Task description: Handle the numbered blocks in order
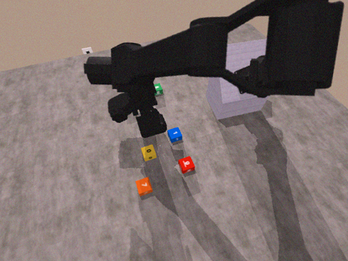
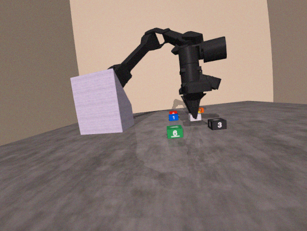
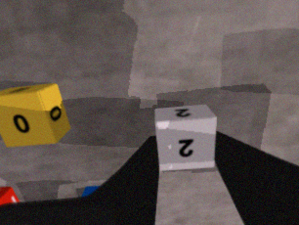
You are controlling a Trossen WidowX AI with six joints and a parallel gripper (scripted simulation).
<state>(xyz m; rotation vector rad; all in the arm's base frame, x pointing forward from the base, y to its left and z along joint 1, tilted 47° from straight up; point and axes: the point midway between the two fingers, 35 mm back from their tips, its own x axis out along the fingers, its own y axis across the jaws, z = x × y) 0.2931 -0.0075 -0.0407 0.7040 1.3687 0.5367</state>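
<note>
The white 2 block lies right at my gripper tip. From my gripper tip the other things lie so: black 3 block: 30 mm ahead, 100 mm to the right; then yellow 0 block: 30 mm ahead, 90 mm to the left; then blue 1 block: 60 mm behind, 70 mm to the left.
</note>
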